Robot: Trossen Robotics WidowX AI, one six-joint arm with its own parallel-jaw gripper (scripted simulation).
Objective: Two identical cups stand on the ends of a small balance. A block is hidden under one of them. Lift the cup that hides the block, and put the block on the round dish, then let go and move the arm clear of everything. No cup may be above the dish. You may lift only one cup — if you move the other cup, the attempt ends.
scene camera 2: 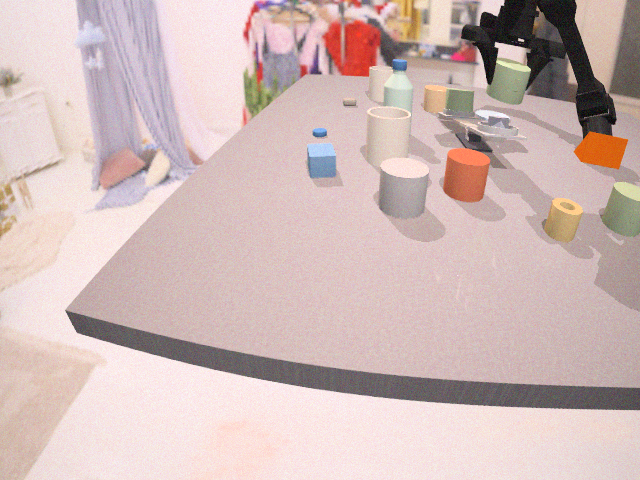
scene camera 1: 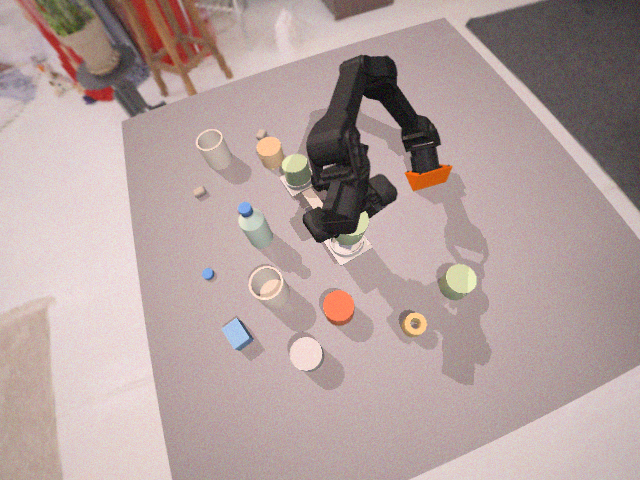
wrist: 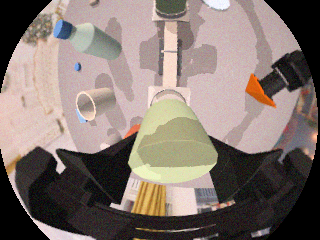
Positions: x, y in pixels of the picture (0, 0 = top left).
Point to a balance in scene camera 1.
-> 342, 255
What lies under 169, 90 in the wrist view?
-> A balance.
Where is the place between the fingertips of my gripper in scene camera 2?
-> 507, 87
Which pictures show the bottle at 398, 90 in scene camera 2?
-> Scene camera 2, scene camera 1 and the wrist view: all of them.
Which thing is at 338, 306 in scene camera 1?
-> An orange cylinder.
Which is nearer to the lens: the balance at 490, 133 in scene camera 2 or the orange cylinder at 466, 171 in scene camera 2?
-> The orange cylinder.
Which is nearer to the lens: the orange cylinder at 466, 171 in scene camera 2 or the bottle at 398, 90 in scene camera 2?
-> The orange cylinder.
